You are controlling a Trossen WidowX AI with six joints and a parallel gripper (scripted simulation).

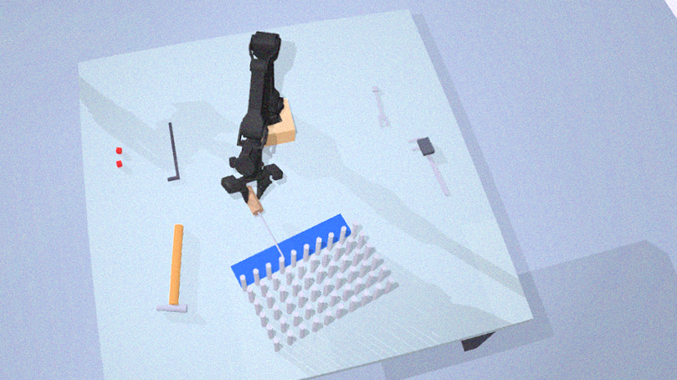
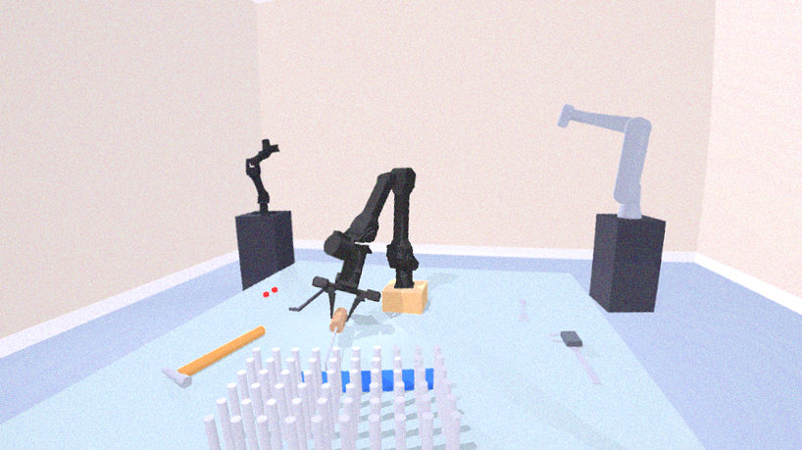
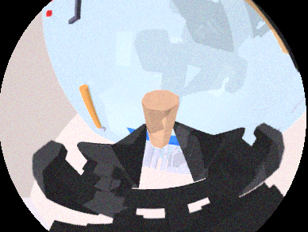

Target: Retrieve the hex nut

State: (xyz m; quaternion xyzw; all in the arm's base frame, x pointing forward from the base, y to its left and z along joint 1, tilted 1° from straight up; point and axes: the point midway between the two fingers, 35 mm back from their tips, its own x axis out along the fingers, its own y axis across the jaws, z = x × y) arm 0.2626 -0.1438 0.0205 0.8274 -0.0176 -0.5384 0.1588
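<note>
Now: gripper tip 17 cm short of the blue taped strip, 7 cm to the right of it and 7 cm above it. The rest, counted from my gripper tip: small wrench 25 cm behind, 54 cm to the left, 6 cm below; thin hook tool 10 cm ahead, 2 cm to the left.
</note>
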